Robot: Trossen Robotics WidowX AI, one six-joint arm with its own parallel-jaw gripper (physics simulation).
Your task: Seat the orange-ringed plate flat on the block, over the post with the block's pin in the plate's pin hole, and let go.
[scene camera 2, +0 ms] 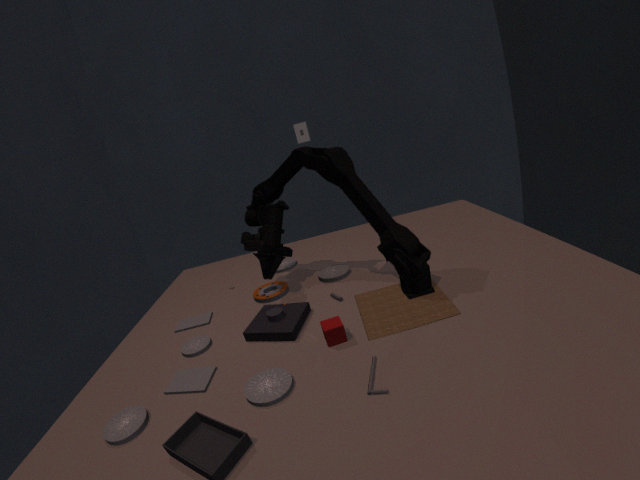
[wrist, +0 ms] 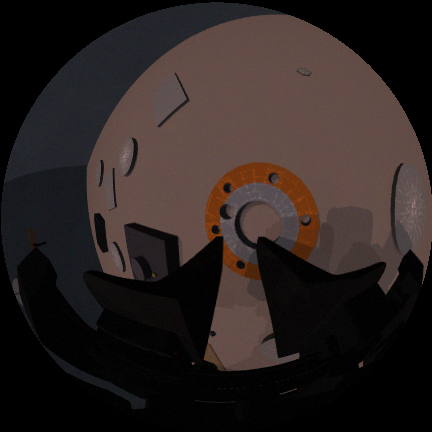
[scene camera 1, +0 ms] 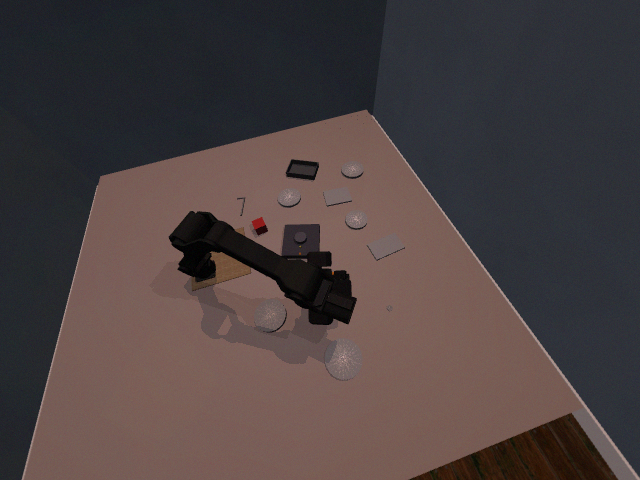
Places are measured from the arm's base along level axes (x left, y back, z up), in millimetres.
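Pixels of known places: gripper, fingertip midpoint: (scene camera 2: 267,279) (wrist: 239,242); arm's base at its link origin: (scene camera 2: 417,289) (wrist: 207,364) (scene camera 1: 205,271).
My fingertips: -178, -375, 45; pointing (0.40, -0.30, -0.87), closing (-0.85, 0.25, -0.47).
Observation:
Ahead of a thing's pixels: the offset from my fingertips to its top centre, as dx, dy, dz. "spot": to the spot under its first point.
The orange-ringed plate @(-2, -4, -35) (scene camera 2: 258,292) (wrist: 215,210) lies flat on the table beside the block, with a large centre hole and a smaller dark hole in its grey inner ring. In scene camera 1 it is almost wholly hidden under the arm. The dark block @(+186, +38, -8) (scene camera 1: 312,248) (scene camera 2: 290,322) (wrist: 160,248) carries a round post @(spot: +183, +38, -8) (scene camera 1: 300,237) (scene camera 2: 275,313) (wrist: 141,266); a small yellow spot shows beside the post, in the wrist view partly behind the left finger. My gripper (scene camera 2: 268,276) (wrist: 239,242) points down above the plate, its fingers a little apart with nothing between them.
A red cube @(+288, +167, -8) (scene camera 1: 259,226) (scene camera 2: 333,331), a hex key @(+423, +233, -42) (scene camera 2: 372,376) and a wooden mat (scene camera 2: 398,312) lie on the arm's base side. Grey discs @(-31, +186, -35) (scene camera 1: 270,315) @(-201, +16, -38) (scene camera 1: 343,359), flat grey slabs @(+83, -230, -42) (scene camera 1: 386,246) and a black tray @(+525, -49, -23) (scene camera 1: 302,177) (scene camera 2: 186,457) lie around.

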